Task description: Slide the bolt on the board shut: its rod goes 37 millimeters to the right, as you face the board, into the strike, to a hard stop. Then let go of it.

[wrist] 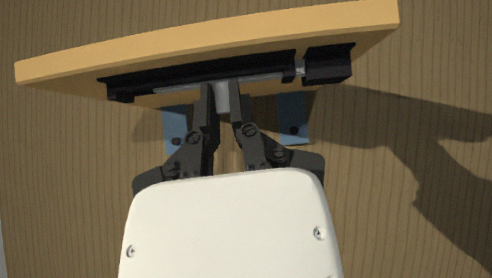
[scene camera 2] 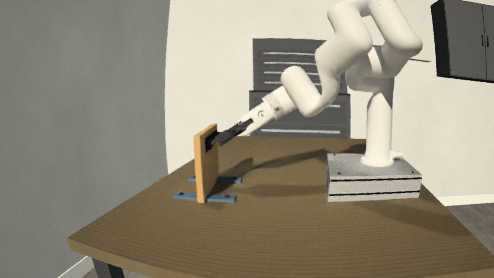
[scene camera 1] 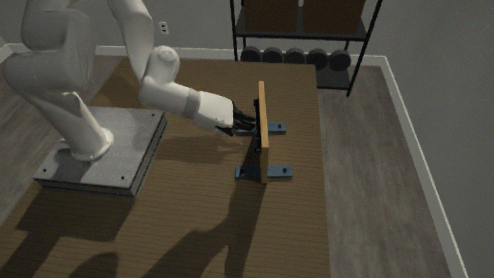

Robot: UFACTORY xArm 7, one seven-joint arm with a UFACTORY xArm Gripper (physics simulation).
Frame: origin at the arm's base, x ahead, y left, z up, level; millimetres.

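Seen in the pictures: gripper, fingertip midpoint: (wrist: 223, 93) (scene camera 2: 217, 141) (scene camera 1: 253, 124); arm's base, origin of the base link: (scene camera 2: 377, 162) (scene camera 1: 92, 144).
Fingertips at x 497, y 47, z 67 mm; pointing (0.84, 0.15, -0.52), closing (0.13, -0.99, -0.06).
Observation:
Offsets run from my fingertips to a thing's top centre. "*": to the spot under its first point. Level surfaces: height alone.
The upright orange board @[dx +26, dy +20, dz +39 mm] (scene camera 1: 264, 120) (scene camera 2: 200, 165) (wrist: 210, 35) carries a black bolt housing @[dx +1, dy -1, dz +23 mm] (wrist: 200, 68) on the face toward the arm. The bolt's grey rod @[dx +13, dy -18, dz +9 mm] (wrist: 299, 69) crosses the gap between the housing and the black strike @[* dx +15, dy -76, dz +15 mm] (wrist: 327, 66) at the right in the wrist view and reaches the strike's near side; how deep it sits inside is hidden. The bolt's light grey handle @[* dx -6, dy -2, dz +10 mm] (wrist: 223, 98) sticks out from the housing. My gripper (scene camera 1: 255, 125) (scene camera 2: 214, 141) (wrist: 223, 93) is shut on this handle, one finger on each side of it.
The board stands on two blue feet (scene camera 1: 277, 172) (scene camera 2: 227, 198) (wrist: 293, 117) on the wooden table @[dz -137 mm] (scene camera 1: 200, 200) (scene camera 2: 300, 225). The arm's grey base block (scene camera 1: 107, 165) (scene camera 2: 372, 186) stands on the same table. A black rack (scene camera 1: 300, 36) with dumbbells stands beyond the table.

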